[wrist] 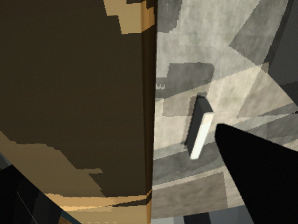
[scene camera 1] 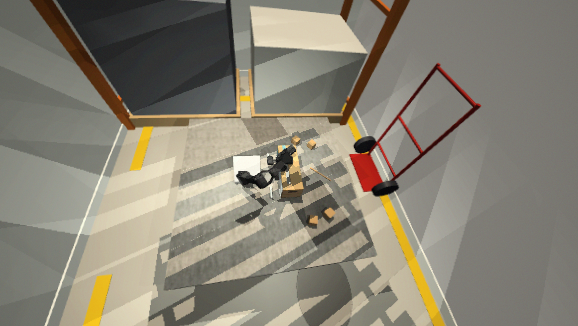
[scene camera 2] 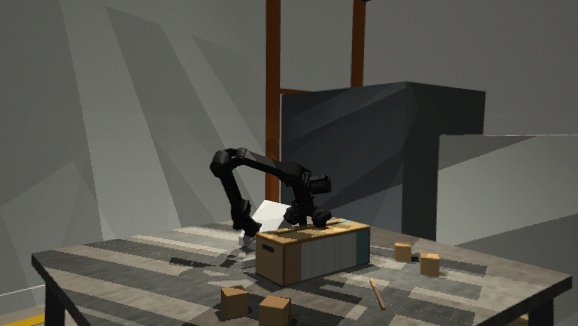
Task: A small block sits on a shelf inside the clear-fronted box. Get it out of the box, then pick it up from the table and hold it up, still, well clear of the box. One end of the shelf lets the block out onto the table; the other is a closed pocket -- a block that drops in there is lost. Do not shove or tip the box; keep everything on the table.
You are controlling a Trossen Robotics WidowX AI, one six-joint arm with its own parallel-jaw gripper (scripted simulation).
Labels:
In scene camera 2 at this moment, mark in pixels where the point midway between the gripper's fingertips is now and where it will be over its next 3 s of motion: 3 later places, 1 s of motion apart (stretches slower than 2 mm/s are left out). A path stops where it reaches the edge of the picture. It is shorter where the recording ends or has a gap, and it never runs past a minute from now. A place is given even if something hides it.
My gripper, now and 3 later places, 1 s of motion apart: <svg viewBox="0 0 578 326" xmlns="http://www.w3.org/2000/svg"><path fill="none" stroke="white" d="M313 234L319 233L325 229L329 213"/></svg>

